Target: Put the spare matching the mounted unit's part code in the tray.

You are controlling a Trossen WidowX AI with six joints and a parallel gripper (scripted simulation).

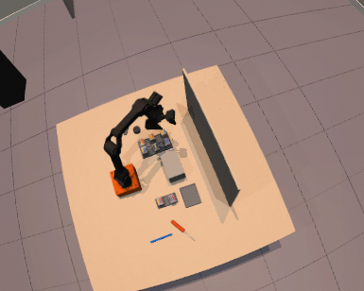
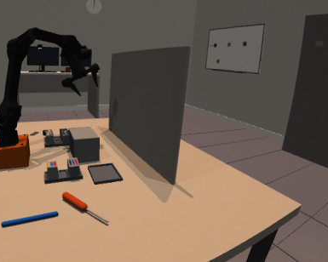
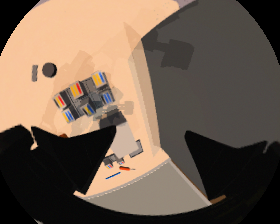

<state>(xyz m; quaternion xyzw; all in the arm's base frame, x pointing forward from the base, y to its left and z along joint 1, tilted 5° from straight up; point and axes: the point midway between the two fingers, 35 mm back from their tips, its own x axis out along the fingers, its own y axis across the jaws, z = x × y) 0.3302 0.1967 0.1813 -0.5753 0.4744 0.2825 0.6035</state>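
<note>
My gripper tip is 210 mm above the dark spare, 70 mm to the right of it and 50 mm past it. The rest, counted from my gripper tip: mounted unit (200 mm below, 140 mm to the right, 40 mm behind); grey panel (190 mm ahead, 130 mm to the right, 30 mm below); blue marker pen (560 mm to the right, 250 mm below, 210 mm behind).
</note>
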